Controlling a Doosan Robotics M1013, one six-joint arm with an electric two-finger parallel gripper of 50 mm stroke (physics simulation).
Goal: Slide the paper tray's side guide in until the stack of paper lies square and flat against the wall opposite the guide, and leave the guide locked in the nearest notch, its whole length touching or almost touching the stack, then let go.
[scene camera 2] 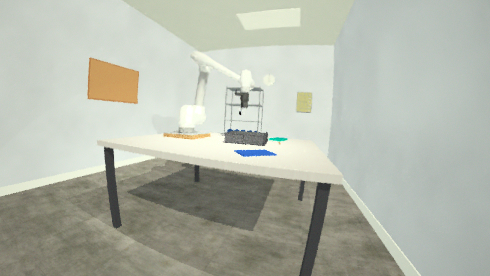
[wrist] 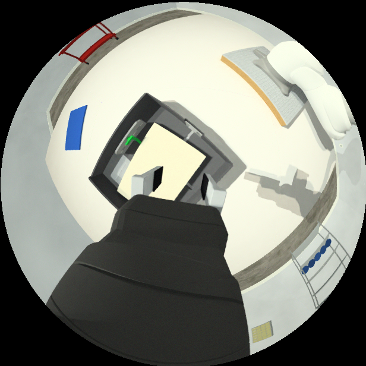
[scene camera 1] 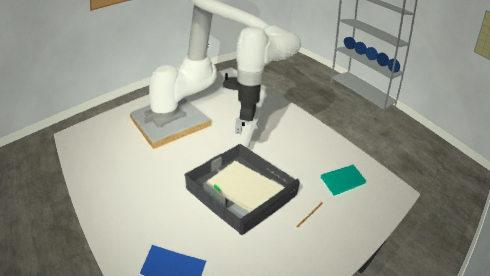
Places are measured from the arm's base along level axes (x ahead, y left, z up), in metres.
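Pixels of known places: gripper, fingertip midpoint: [scene camera 2: 241,115] [scene camera 1: 240,129]; arm's base, link origin: [scene camera 2: 186,132] [scene camera 1: 164,114].
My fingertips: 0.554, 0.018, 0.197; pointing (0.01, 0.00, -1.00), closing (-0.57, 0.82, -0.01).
Note:
Ahead of a thing's pixels: the offset from my fingertips to its top centre, as dx, dy, dz. "pt": to the spot under its first point.
The dark grey paper tray @[+0.086, -0.062, -0.141] [scene camera 1: 267,202] [scene camera 2: 246,138] [wrist: 114,131] stands on the table. The cream paper stack @[+0.091, -0.042, -0.193] [scene camera 1: 246,185] [wrist: 162,157] lies inside, looking slightly turned, with tray floor showing between it and the wall opposite the side guide. The grey side guide @[+0.058, -0.165, -0.156] [scene camera 1: 218,197] [wrist: 123,142] with its green latch @[+0.058, -0.155, -0.156] [scene camera 1: 217,188] [wrist: 133,140] stands near the other wall, with a gap to the stack in the wrist view. My gripper [scene camera 1: 243,128] [scene camera 2: 240,113] [wrist: 181,177] is open and empty, above the table near the tray's back corner in scene camera 1. Notch engagement cannot be seen.
Another grey upright plate @[pt -0.076, -0.050, -0.193] [scene camera 1: 216,164] [wrist: 192,127] stands in the tray. A teal block @[+0.345, +0.335, -0.219] [scene camera 1: 343,179] [scene camera 2: 278,139] and a brown stick @[+0.360, +0.057, -0.230] [scene camera 1: 310,214] lie beside the tray. A blue sheet @[+0.227, -0.516, -0.229] [scene camera 1: 173,262] [scene camera 2: 255,153] [wrist: 76,128] lies farther off. The robot base stands on a board [scene camera 1: 182,136] [wrist: 250,85].

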